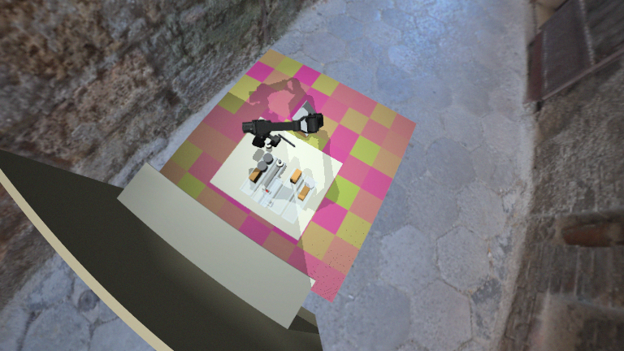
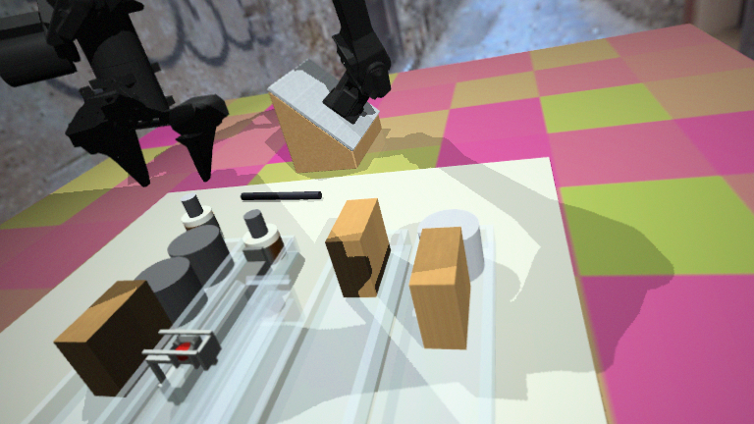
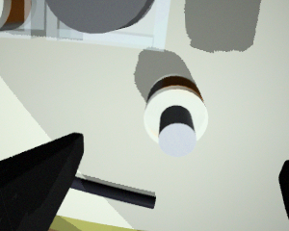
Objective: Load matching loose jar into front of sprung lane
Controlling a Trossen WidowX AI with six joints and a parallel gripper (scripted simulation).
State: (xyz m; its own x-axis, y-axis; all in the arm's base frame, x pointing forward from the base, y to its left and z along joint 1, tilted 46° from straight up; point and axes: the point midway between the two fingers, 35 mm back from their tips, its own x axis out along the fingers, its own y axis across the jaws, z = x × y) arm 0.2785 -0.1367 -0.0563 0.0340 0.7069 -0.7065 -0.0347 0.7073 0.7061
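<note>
The black rod lies 10 cm behind my gripper tip, 9 cm below it and 7 cm to the left of it. Round my gripper tip: clear sprung lane: 20 cm ahead, 16 cm to the left, 8 cm below; then red mark: 24 cm ahead, 18 cm to the left, 2 cm below.
</note>
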